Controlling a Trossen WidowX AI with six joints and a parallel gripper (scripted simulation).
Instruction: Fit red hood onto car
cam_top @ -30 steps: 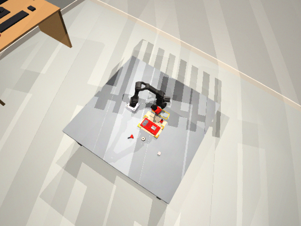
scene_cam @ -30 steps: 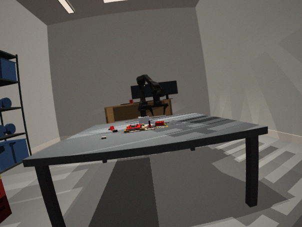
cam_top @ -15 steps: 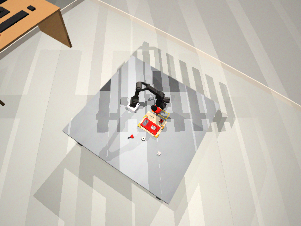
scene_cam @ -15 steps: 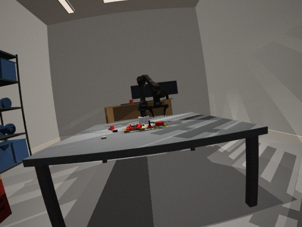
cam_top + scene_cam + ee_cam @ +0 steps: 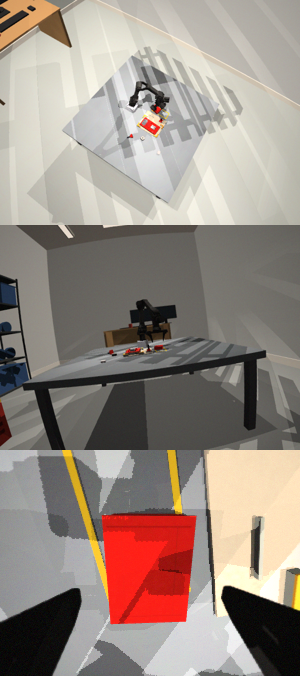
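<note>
Now: the red hood 4 cm below my gripper tip.
</note>
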